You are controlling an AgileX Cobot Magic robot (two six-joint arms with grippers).
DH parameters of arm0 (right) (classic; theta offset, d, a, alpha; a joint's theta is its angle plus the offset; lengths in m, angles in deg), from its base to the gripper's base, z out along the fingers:
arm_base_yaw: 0 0.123 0 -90
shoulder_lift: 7.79 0 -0.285 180
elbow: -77.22 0 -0.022 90
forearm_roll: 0 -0.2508 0 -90
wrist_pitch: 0 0 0.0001 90
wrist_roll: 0 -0.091 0 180
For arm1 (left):
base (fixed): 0 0 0 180
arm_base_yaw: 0 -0.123 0 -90
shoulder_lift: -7.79 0 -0.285 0
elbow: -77.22 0 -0.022 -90
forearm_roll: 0 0.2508 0 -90
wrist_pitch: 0 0 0.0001 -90
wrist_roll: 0 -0.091 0 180
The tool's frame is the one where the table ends.
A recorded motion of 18 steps. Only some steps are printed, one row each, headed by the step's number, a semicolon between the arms.
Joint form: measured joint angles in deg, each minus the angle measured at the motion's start. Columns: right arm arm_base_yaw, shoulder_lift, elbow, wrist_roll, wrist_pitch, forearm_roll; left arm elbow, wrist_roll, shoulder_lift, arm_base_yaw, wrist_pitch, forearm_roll.
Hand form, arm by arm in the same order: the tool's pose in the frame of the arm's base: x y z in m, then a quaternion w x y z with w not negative. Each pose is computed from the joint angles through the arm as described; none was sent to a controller.
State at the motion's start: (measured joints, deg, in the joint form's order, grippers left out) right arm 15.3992 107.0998 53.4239 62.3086 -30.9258 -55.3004; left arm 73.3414 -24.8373 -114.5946 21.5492 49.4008 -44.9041
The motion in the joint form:
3: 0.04 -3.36 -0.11 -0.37 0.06 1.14; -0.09 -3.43 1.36 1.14 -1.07 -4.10
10: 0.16 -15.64 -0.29 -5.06 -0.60 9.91; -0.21 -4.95 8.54 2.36 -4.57 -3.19
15: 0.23 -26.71 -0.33 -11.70 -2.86 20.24; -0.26 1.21 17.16 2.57 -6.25 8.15
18: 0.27 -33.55 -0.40 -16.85 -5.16 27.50; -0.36 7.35 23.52 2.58 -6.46 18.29
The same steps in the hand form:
3: 0.3095 0.1248 0.1500 0.20749 -0.27150 0.91513 0.21396; 0.3390 -0.1974 0.1702 0.06875 0.15857 0.93071 -0.32236
10: 0.2932 0.1169 0.2143 0.28316 -0.31138 0.88919 0.17947; 0.3316 -0.1993 0.2175 0.15345 0.19126 0.91517 -0.31990
15: 0.2671 0.1050 0.2659 0.33530 -0.33871 0.86808 0.13887; 0.3177 -0.1831 0.2665 0.22432 0.21561 0.91266 -0.26505
18: 0.2462 0.0951 0.2933 0.35909 -0.34835 0.85899 0.10880; 0.3039 -0.1666 0.3000 0.27215 0.22279 0.91101 -0.21530

